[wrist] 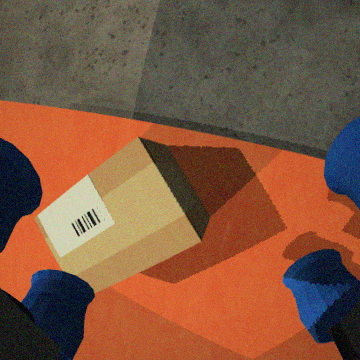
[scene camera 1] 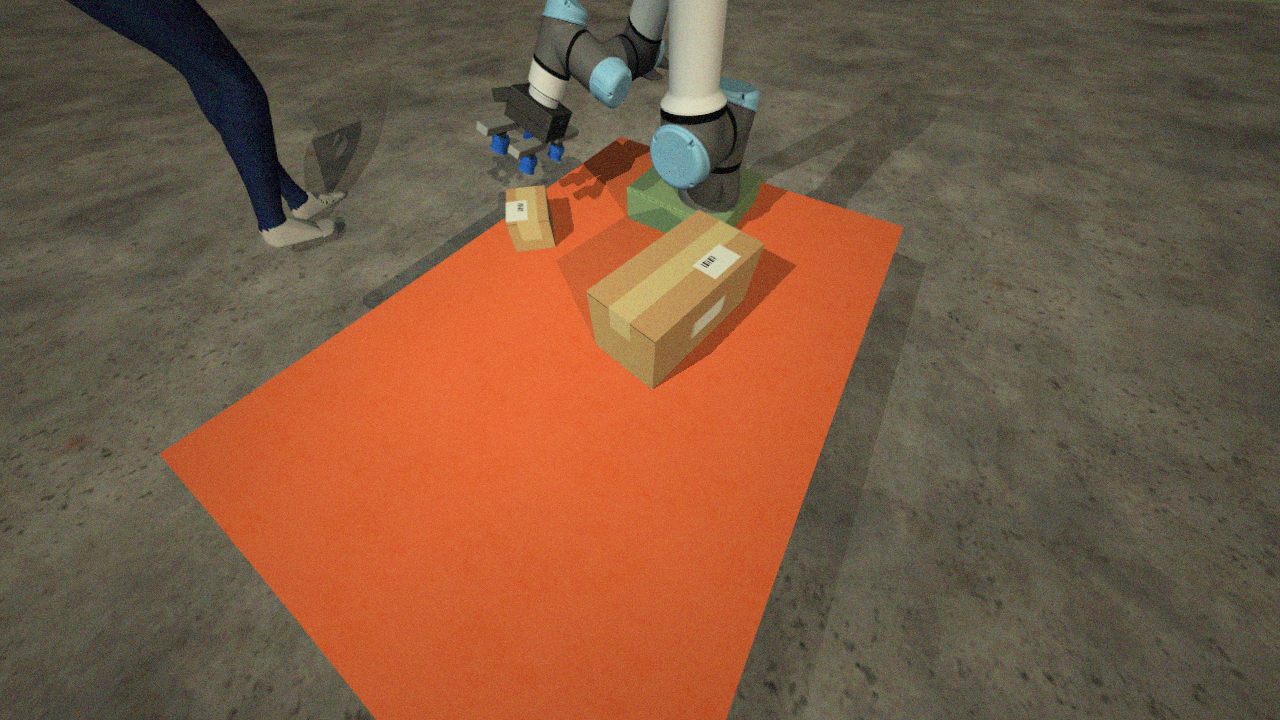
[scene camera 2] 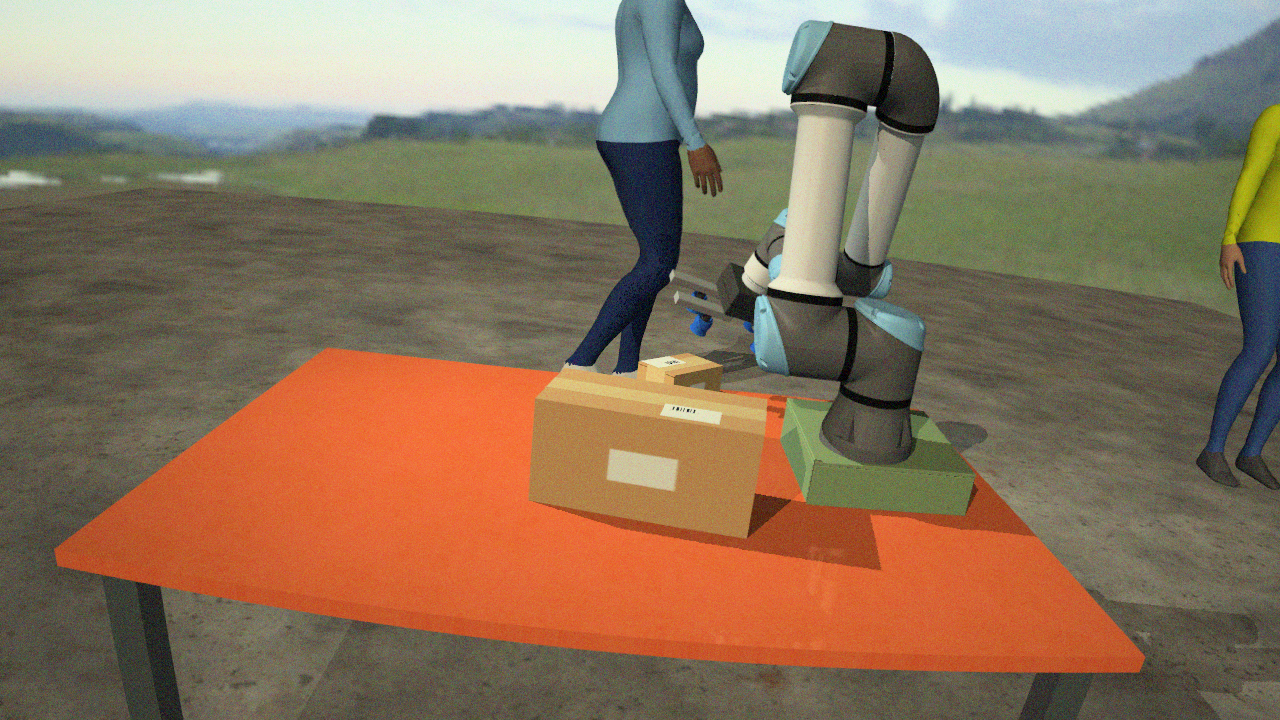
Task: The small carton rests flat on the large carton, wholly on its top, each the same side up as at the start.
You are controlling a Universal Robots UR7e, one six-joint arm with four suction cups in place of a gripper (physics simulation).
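Pixels of known places: hand at its tool point: (wrist: pixel 187 239) (scene camera 2: pixel 725 328); arm's base at its link origin: (scene camera 1: pixel 707 194) (scene camera 2: pixel 864 444).
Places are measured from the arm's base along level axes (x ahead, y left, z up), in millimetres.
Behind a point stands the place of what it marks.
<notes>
The small carton (scene camera 1: pixel 529 223) @(z -2, x 350, y -278 mm) (scene camera 2: pixel 696 368) @(z 3, x 274, y -313 mm) (wrist: pixel 140 205) @(z 3, x 275, y -368 mm) lies on the table near its far edge, with a white barcode label on top. The large carton (scene camera 1: pixel 666 291) @(z 78, x 410, y 142 mm) (scene camera 2: pixel 581 447) @(z 18, x 436, y 195 mm) stands apart from it on the table, tape strip and barcode label on top, another label on its long side. In scene camera 2 it partly hides the small carton. My gripper (scene camera 1: pixel 528 150) @(z 73, x 224, y -384 mm) (wrist: pixel 185 239) @(z 73, x 224, y -384 mm) is open, with nothing on its four blue suction cups. It hangs above and beside the small carton, cups pointing down, not touching it. In the wrist view the carton sits toward the left cups.
The orange table (scene camera 1: pixel 492 465) @(z -77, x 779, y 55 mm) (scene camera 2: pixel 358 501) @(z -76, x 730, y 268 mm) bears both cartons. The arm's green base block (scene camera 1: pixel 651 204) @(z -11, x 105, y -100 mm) (scene camera 2: pixel 886 488) @(z -39, x -27, y 82 mm) stands close to the large carton's far end. A person in dark blue trousers (scene camera 1: pixel 223 98) (scene camera 2: pixel 646 192) stands beyond the table. A person in yellow (scene camera 2: pixel 1257 197) stands farther right.
</notes>
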